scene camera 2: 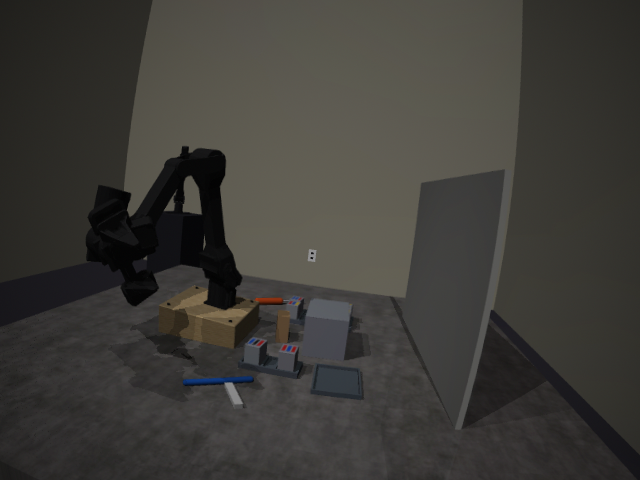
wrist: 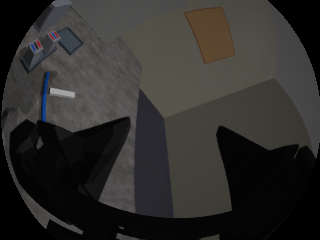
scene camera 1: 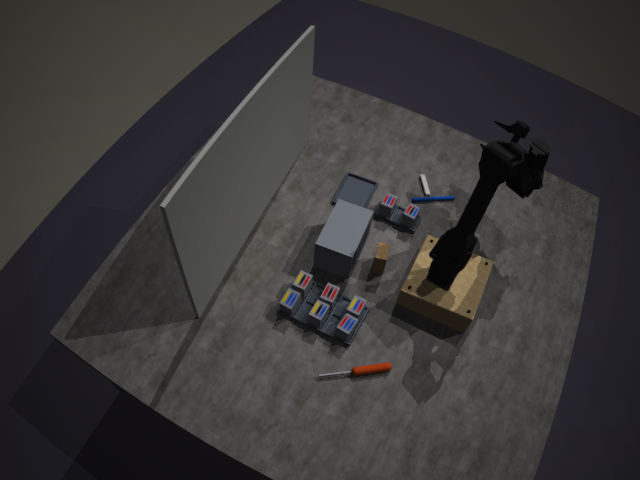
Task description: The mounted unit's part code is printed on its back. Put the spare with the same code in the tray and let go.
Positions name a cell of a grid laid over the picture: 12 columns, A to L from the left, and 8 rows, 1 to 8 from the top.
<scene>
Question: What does the gripper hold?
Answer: Nothing.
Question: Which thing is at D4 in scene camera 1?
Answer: A tall grey panel.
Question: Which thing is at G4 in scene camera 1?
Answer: A dark tray.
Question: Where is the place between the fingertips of the gripper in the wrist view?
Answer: At G5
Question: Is the gripper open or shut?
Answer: Open.
</scene>
